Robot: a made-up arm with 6 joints.
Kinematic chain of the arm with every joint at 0, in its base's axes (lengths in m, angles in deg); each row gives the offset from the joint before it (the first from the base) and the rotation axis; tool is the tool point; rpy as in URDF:
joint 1: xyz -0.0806 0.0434 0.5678 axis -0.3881 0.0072 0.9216
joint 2: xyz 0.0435 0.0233 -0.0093 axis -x
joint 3: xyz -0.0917 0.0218 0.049 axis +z
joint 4: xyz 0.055 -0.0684 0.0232 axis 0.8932 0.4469 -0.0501
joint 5: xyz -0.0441 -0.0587 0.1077 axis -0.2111 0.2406 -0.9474
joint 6: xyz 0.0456 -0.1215 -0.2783 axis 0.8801 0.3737 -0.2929
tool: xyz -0.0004 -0.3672 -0.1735 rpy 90 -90 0
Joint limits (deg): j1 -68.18..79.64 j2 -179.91..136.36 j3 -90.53..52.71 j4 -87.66..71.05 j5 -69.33..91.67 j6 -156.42..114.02
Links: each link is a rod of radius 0.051 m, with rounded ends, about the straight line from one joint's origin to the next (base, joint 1, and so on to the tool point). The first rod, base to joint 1, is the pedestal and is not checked.
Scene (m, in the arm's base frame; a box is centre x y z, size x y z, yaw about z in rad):
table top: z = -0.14
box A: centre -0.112 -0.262 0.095 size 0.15 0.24 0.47 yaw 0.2
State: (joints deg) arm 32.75 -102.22 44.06 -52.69 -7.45 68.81
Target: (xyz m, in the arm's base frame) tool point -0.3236 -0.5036 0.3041
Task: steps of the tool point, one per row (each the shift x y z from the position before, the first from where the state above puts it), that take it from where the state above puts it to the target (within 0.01 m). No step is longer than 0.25 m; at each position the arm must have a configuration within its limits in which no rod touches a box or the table.
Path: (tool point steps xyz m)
1: 0.0067 -0.1469 -0.0804
2: 0.0279 -0.1697 -0.0173
3: 0.0398 -0.1672 0.0531
4: 0.0363 -0.1406 0.1189
5: 0.0142 -0.0959 0.1677
6: -0.0976 -0.1068 -0.0205
7: -0.1416 -0.0805 -0.0269
8: -0.1794 -0.0337 -0.0303
9: -0.2000 0.0315 -0.0271

